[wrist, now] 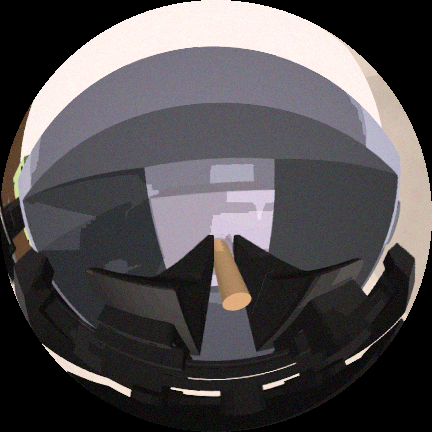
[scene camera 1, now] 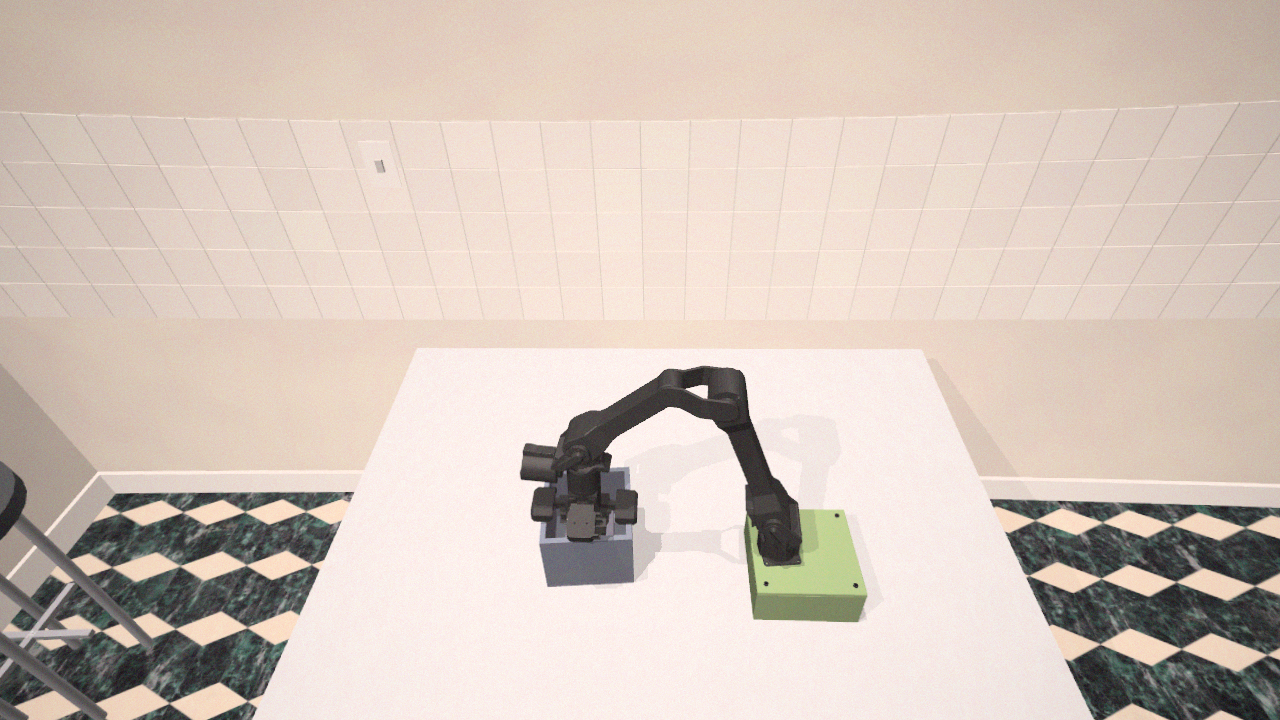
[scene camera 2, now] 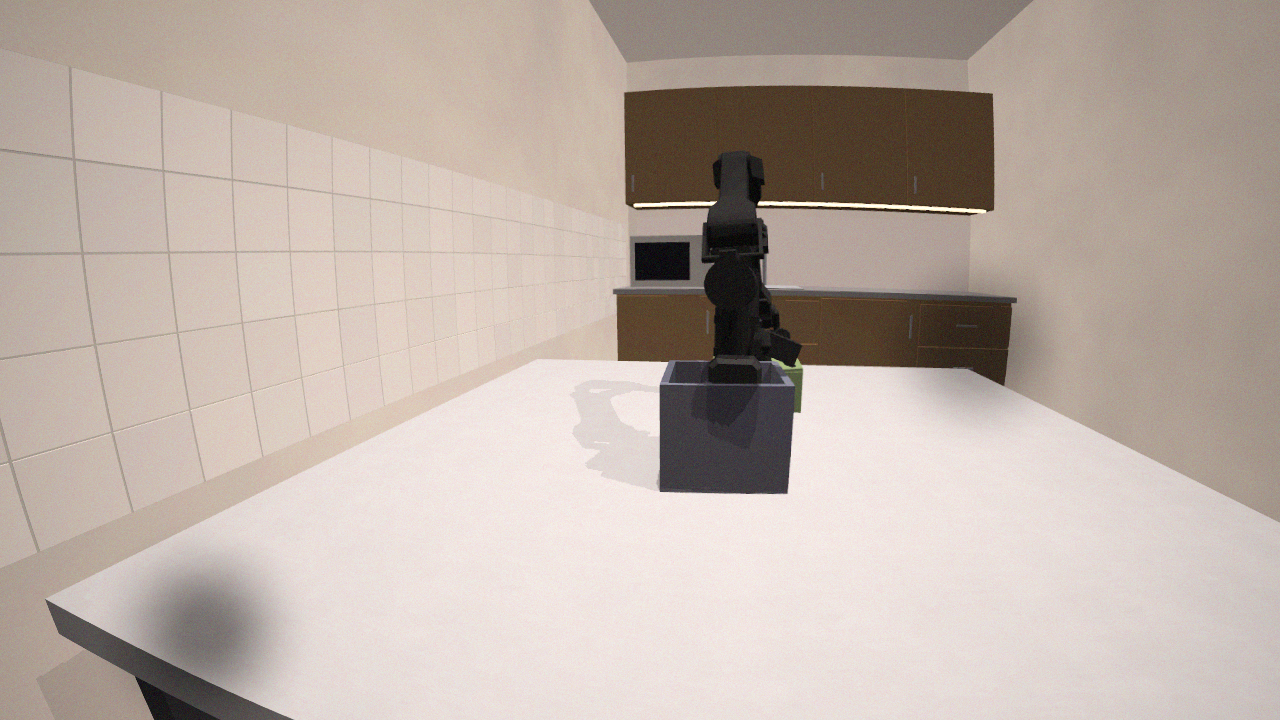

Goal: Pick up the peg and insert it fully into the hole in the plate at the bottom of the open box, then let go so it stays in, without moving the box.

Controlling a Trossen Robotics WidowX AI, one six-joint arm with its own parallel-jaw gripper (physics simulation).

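Places are measured from the arm's base along level axes (x ahead, y left, z up), in millimetres.
Where they show: gripper, fingertip midpoint: (wrist: 223, 240); arm's base at its link origin: (scene camera 1: 778, 550).
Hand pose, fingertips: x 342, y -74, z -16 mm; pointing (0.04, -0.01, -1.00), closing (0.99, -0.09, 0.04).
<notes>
Things, the pixels of their top centre, and the offset from my fingertips. Level surfaces: height alone.
- slate-grey open box at its top centre: (wrist: 229, 352) (scene camera 2: 725, 371) (scene camera 1: 586, 503) dx -5, dy -12, dz +71 mm
- tan round peg at its top centre: (wrist: 230, 307) dx -2, dy -10, dz +48 mm
- pale plate at its top centre: (wrist: 216, 250) dx -5, dy -12, dz -6 mm
- white table at its surface level: dz -67 mm
The slate-grey open box (scene camera 1: 588, 564) (scene camera 2: 725, 440) (wrist: 215, 75) stands on the table, left of the arm's base in scene camera 1. My gripper (wrist: 223, 240) points down with its fingers inside the box, shut on the tan round peg (wrist: 232, 280). In the wrist view the peg's upper end stands between the fingers and leans a little to the right. Its lower end is at the fingertips, over the pale plate (wrist: 180, 227) at the box bottom. The hole is largely hidden behind the peg and fingertips, so how deep the peg sits cannot be told.
The box walls surround the fingers closely. The arm's green base block (scene camera 1: 823, 555) (scene camera 2: 792, 394) stands on the white table (scene camera 1: 698, 653) (scene camera 2: 554, 573), right of the box in scene camera 1. The tiled wall is behind the table. A stool (scene camera 1: 8, 497) stands on the floor at the left.
</notes>
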